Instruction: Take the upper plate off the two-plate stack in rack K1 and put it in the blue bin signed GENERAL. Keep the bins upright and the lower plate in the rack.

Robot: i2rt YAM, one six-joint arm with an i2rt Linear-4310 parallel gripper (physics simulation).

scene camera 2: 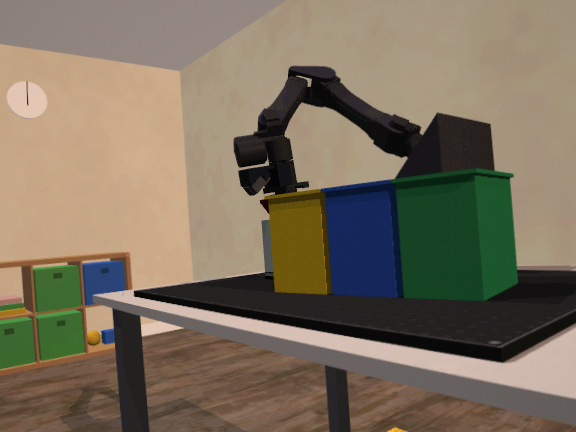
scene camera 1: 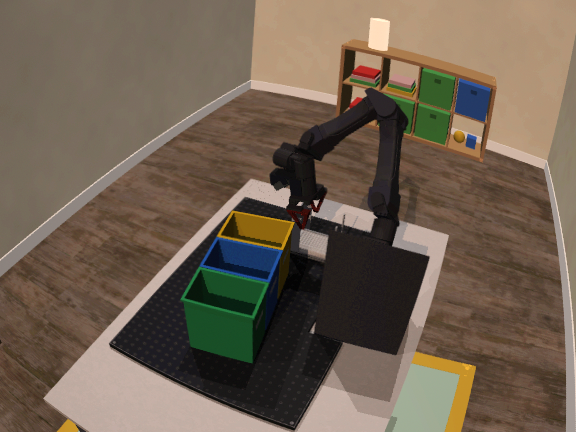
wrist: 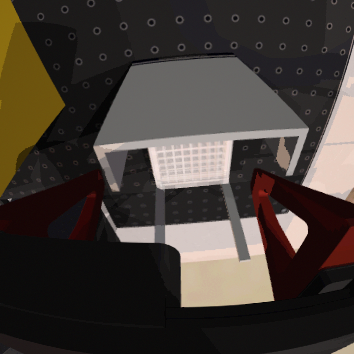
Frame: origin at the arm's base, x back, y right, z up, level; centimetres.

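Seen in the pictures: gripper, between the fingertips: (scene camera 1: 309, 220) (wrist: 176, 176); arm's base, origin of its link: (scene camera 2: 433, 162) (scene camera 1: 377, 251).
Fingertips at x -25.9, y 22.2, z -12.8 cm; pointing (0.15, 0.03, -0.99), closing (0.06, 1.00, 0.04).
Offsets run from my fingertips to a thing's top centre. Level surfaces: height alone.
My gripper (scene camera 1: 309, 219) (wrist: 176, 176) is open, with nothing between its red fingers. It hangs above the rack area behind the yellow bin; in scene camera 2 that bin partly hides the fingers. A white gridded plate {dx +2.5, dy +1.4, dz -7.2 cm} (scene camera 1: 314, 241) (wrist: 192, 162) lies below and apart from the fingers. In the wrist view a grey three-sided guard {dx +3.5, dy +1.5, dz +2.1 cm} (wrist: 200, 100) hides part of it, and two grey uprights stand at its lower end. I cannot make out the two stacked plates separately, and the K1 label does not show. The blue bin {dx -5.6, dy -32.2, dz +6.1 cm} (scene camera 1: 242, 257) (scene camera 2: 361, 240) stands upright, its sign not readable.
A yellow bin {dx -8.0, dy -19.2, dz +6.1 cm} (scene camera 1: 257, 230) (scene camera 2: 299, 245) (wrist: 25, 105) and a green bin {dx -3.3, dy -45.3, dz +6.1 cm} (scene camera 1: 222, 320) (scene camera 2: 440, 240) stand upright on either side of the blue one. A tall black panel (scene camera 1: 372, 292) (scene camera 2: 465, 147) stands near the arm's base. All are on a black perforated board {dz -11.9 cm} (scene camera 1: 165, 345) (scene camera 2: 380, 325).
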